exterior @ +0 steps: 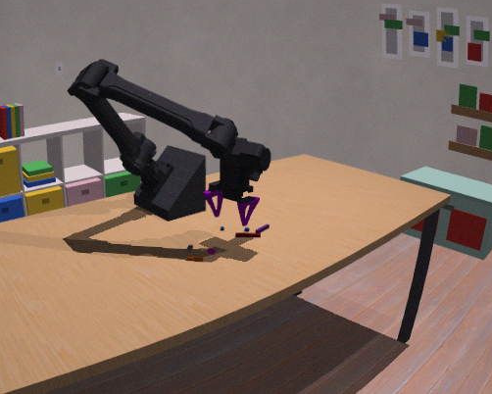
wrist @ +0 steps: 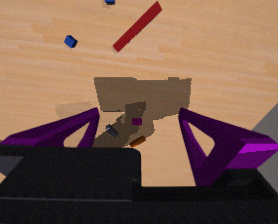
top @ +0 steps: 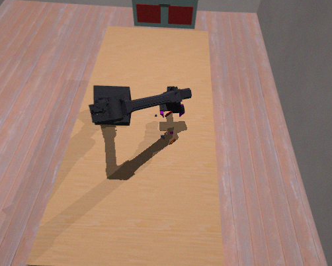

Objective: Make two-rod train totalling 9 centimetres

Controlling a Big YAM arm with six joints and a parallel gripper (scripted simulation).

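The magenta rod lies 80 mm below my hand and 70 mm to the right of it. Also, from my hand: red rod (80 mm to the left, 80 mm below, 10 mm behind); then blue rod (110 mm to the left, 80 mm below, 40 mm behind); then grey rod (100 mm to the right, 80 mm below, 50 mm behind).
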